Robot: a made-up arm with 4 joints.
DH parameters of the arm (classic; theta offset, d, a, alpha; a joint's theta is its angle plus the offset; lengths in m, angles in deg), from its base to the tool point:
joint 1: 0 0.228 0.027 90
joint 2: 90 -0.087 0.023 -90
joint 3: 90 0.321 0.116 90
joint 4: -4.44 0 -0.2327 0
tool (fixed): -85.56 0.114 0 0
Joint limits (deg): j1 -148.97..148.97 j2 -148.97..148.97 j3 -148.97..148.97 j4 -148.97..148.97
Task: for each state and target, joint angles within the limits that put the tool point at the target. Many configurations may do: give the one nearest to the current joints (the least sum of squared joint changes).
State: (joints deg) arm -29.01 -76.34 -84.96 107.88
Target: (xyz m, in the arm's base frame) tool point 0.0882 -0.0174 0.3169
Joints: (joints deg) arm 13.74 -99.87 -107.94 78.79
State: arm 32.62 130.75 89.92 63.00
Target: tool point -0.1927 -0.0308 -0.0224
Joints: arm 66.73 95.29 72.29 25.55
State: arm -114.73 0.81 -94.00 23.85
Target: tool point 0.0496 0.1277 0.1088
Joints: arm -116.40 15.49 -99.84 38.90
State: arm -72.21 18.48 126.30 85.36
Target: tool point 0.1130 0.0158 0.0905
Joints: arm -87.07 25.71 137.11 82.92
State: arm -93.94 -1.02 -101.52 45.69
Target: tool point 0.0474 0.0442 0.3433
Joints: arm -136.92 -4.37 -65.93 75.93
